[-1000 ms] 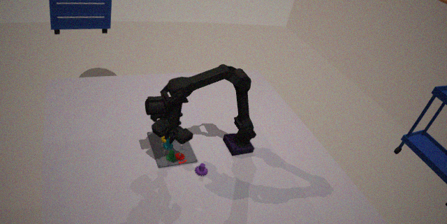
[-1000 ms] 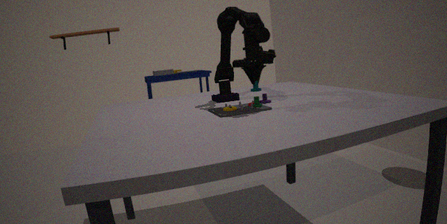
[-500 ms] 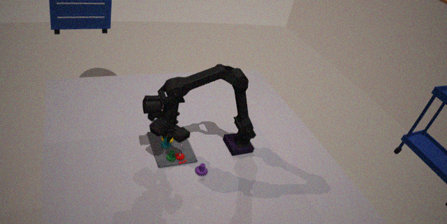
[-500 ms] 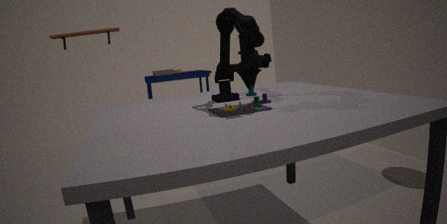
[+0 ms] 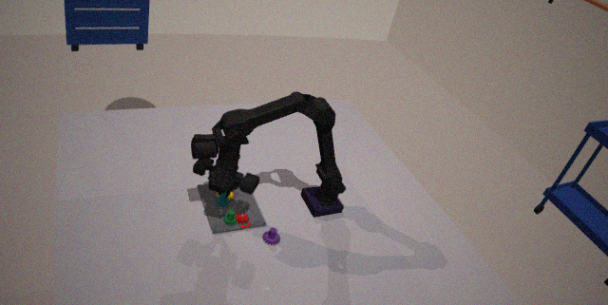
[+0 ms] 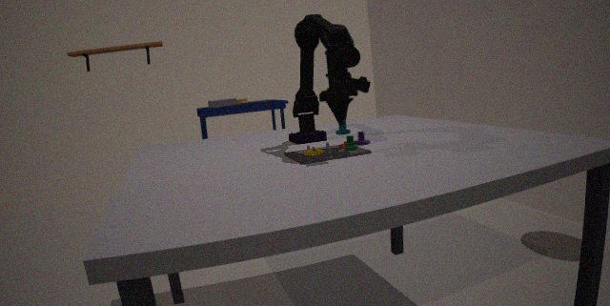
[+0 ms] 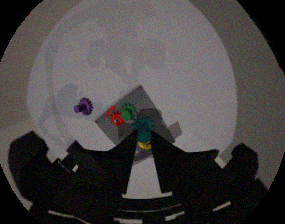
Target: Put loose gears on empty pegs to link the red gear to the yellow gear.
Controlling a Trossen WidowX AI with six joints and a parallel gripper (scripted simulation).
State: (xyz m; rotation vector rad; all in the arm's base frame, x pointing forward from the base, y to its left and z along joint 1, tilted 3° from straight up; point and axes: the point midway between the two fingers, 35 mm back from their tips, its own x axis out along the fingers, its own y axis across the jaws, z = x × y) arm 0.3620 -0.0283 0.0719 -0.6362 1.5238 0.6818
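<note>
The green gear is 20 mm behind my gripper tip, 30 mm to the left of it and 60 mm below it. Also, from my gripper tip: yellow gear: 40 mm behind, 80 mm to the right, 70 mm below; red gear: 60 mm behind, 30 mm to the left, 70 mm below; teal gear: 10 mm below.
</note>
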